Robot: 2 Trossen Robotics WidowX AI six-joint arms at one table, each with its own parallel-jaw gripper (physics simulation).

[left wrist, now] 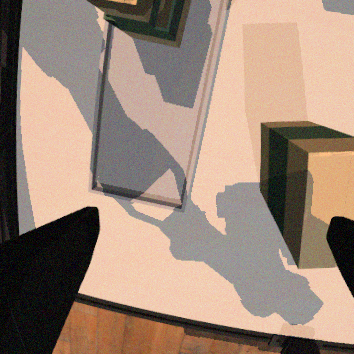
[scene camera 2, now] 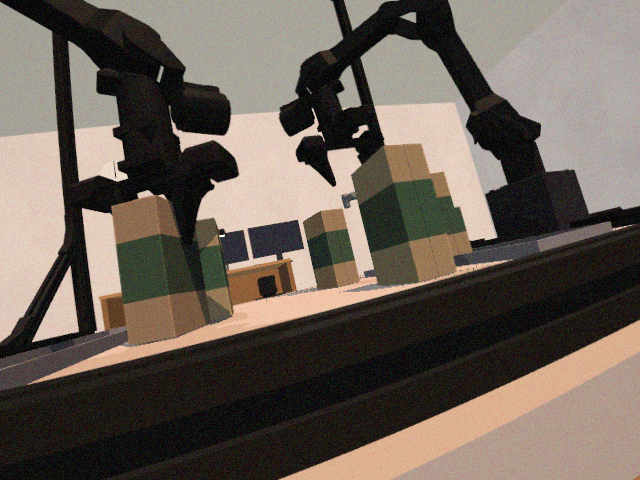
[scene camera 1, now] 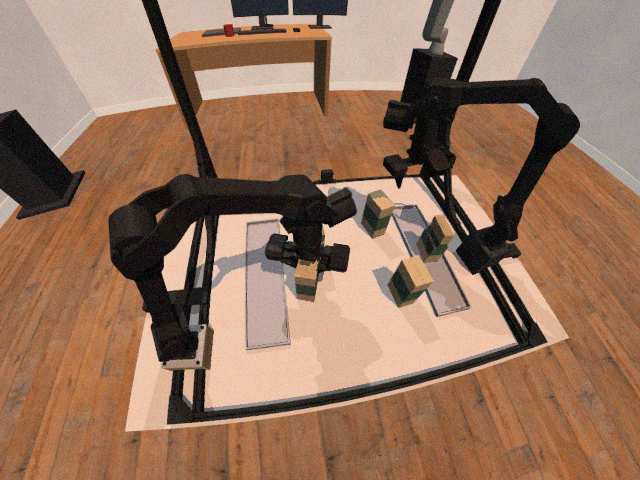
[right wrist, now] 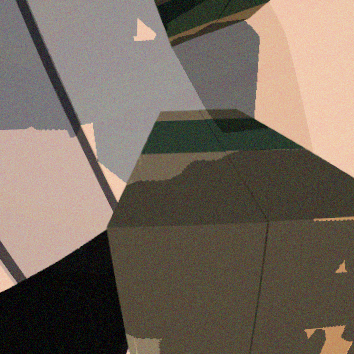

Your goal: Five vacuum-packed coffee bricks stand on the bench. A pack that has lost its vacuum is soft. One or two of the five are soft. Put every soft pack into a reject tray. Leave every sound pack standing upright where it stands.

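Places are measured from the left arm's base along level axes (x ahead, y left, z up), in centimetres.
Where they show: left gripper, fingertip midpoint: point(left wrist: 216, 223) point(scene camera 1: 412, 184); right gripper, fingertip midpoint: point(scene camera 2: 167, 250) point(scene camera 1: 308, 269) point(right wrist: 218, 219); left arm's base, link origin: point(scene camera 2: 528, 182) point(scene camera 1: 491, 240); right arm's base, link origin: point(scene camera 1: 183, 345).
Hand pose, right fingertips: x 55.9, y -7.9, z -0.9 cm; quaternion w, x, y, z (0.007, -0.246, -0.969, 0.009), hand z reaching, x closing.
Note:
Things, the pixels of their centre, and the offset from my right fingertips.
- upright coffee pack, body centre: point(right wrist: 210, 215) point(scene camera 2: 164, 269) point(scene camera 1: 307, 277) dx +0.5, dy +0.9, dz -2.2 cm
- left tray, body centre: point(right wrist: 15, 142) point(scene camera 2: 81, 358) point(scene camera 1: 265, 276) dx +11.8, dy -6.9, dz -10.1 cm
- second pack, body centre: point(scene camera 2: 208, 271) point(scene camera 1: 313, 240) dx -4.3, dy -10.2, dz -2.3 cm
- back pack, body centre: point(left wrist: 304, 176) point(scene camera 2: 329, 250) point(scene camera 1: 376, 214) dx -26.8, dy -14.2, dz -2.3 cm
- right tray, body centre: point(left wrist: 169, 6) point(scene camera 1: 424, 254) dx -39.7, dy +0.5, dz -10.1 cm
- stepped-looking pack, body centre: point(scene camera 2: 434, 220) point(scene camera 1: 435, 239) dx -40.0, dy +0.4, dz -2.0 cm
My right gripper point(scene camera 1: 308, 261) point(scene camera 2: 150, 219) is shut on an upright coffee pack point(scene camera 1: 306, 289) point(scene camera 2: 142, 268) point(right wrist: 200, 280) beside the left tray point(scene camera 1: 268, 346) point(scene camera 2: 67, 355) point(right wrist: 60, 95); the pack's base is at the bench. A second pack point(scene camera 1: 323, 237) point(scene camera 2: 214, 273) point(right wrist: 215, 20) stands behind it, mostly hidden in scene camera 1. My left gripper point(scene camera 1: 421, 169) point(scene camera 2: 347, 167) point(left wrist: 216, 223) is open and empty above the back of the bench, near the back pack point(scene camera 1: 376, 217) point(scene camera 2: 330, 250) point(left wrist: 300, 185). Another pack point(scene camera 1: 409, 281) point(scene camera 2: 403, 222) stands near the right tray point(scene camera 1: 453, 312) point(left wrist: 201, 130). A stepped-looking pack point(scene camera 1: 435, 239) point(scene camera 2: 457, 222) point(left wrist: 160, 25) stands inside that tray.
Black frame rails point(scene camera 1: 361, 393) point(scene camera 2: 361, 356) border the bench, with posts point(scene camera 1: 178, 77) rising at the back. A desk point(scene camera 1: 248, 43) with monitors stands beyond. The left tray's long side runs close beside the right gripper.

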